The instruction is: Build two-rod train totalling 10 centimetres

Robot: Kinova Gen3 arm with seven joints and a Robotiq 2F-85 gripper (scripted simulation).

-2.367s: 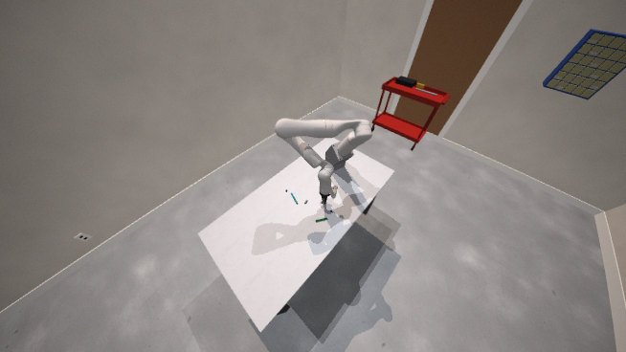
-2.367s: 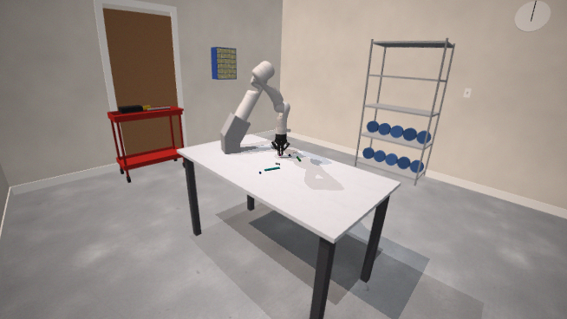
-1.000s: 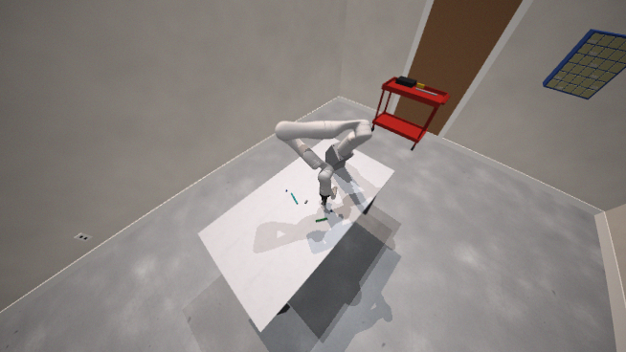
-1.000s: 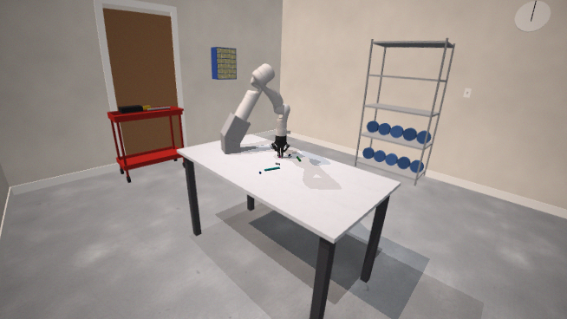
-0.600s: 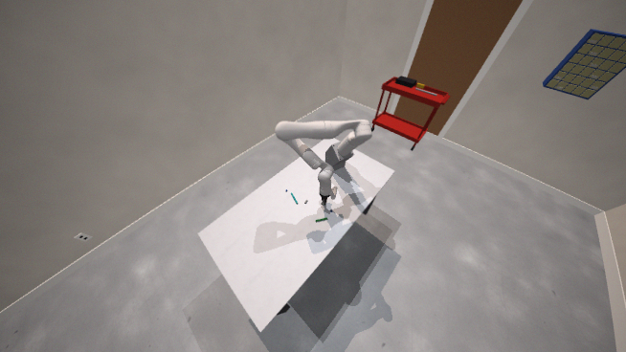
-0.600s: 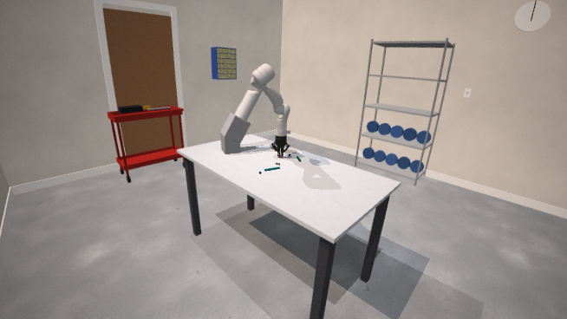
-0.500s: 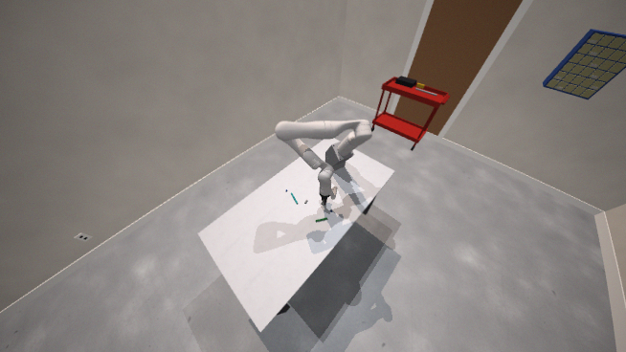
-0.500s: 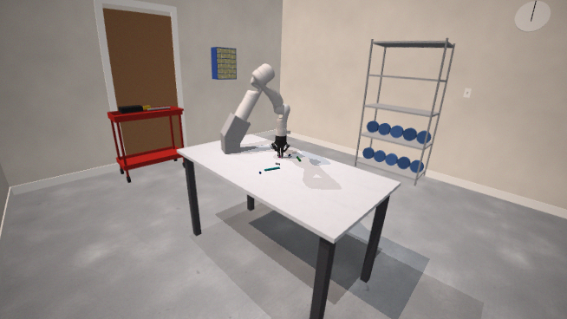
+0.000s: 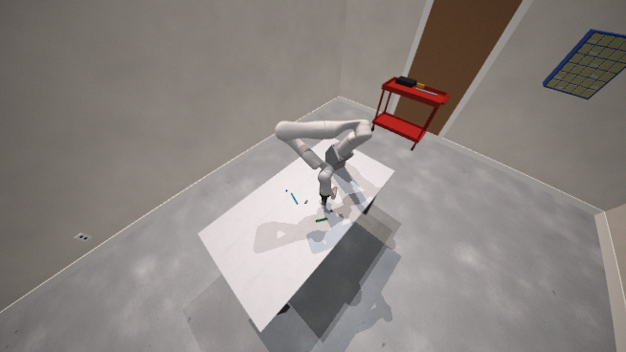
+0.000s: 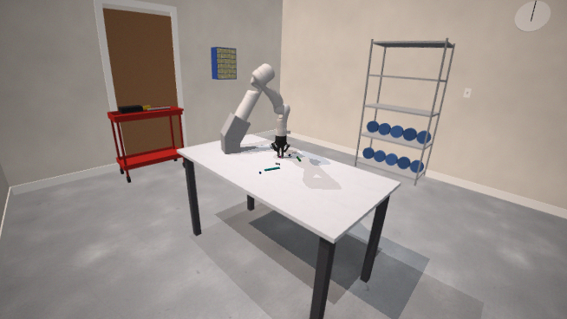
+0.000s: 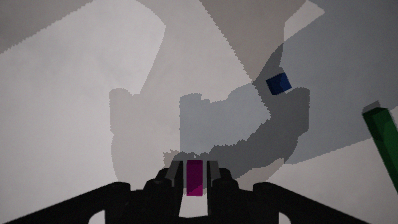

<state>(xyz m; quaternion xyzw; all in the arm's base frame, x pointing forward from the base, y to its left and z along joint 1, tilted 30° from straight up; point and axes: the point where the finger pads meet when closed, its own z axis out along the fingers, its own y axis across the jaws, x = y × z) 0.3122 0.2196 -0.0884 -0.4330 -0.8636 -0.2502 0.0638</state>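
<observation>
Right now the magenta rod is 2 cm below my hand. The rest, counted from my hand: grey rod (10 cm ahead, 9 cm to the right, 2 cm below); then green rod (10 cm ahead, 8 cm to the left, 2 cm below); then turquoise rod (17 cm to the right, 15 cm ahead, 2 cm below).
</observation>
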